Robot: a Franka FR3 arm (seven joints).
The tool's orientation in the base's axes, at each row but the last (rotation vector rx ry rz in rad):
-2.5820 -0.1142 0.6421
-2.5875 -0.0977 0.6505
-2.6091 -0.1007 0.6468
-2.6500 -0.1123 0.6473
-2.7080 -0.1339 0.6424
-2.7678 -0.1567 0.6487
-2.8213 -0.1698 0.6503
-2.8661 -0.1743 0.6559
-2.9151 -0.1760 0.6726
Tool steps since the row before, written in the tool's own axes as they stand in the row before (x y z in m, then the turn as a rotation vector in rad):
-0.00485 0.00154 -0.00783 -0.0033 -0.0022 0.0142
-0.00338 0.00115 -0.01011 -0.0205 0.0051 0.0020
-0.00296 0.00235 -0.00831 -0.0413 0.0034 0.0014
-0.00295 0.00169 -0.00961 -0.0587 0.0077 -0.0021
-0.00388 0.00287 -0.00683 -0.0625 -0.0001 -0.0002
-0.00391 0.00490 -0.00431 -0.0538 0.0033 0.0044
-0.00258 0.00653 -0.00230 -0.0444 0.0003 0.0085
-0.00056 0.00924 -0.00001 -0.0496 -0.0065 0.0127
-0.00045 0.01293 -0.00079 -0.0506 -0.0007 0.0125
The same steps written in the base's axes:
-0.00074 -0.00562 0.00742 -0.0094 0.0074 -0.0086
0.00164 -0.00591 0.00880 -0.0193 -0.0073 0.0049
0.00111 -0.00600 0.00679 -0.0374 -0.0097 0.0150
0.00174 -0.00560 0.00834 -0.0514 -0.0179 0.0235
-0.00035 -0.00550 0.00629 -0.0557 -0.0106 0.0263
-0.00136 -0.00644 0.00382 -0.0499 -0.0112 0.0177
-0.00090 -0.00720 0.00139 -0.0435 -0.0059 0.0110
0.00016 -0.00909 -0.00175 -0.0504 0.0006 0.0109
0.00100 -0.01286 -0.00126 -0.0508 -0.0053 0.0105

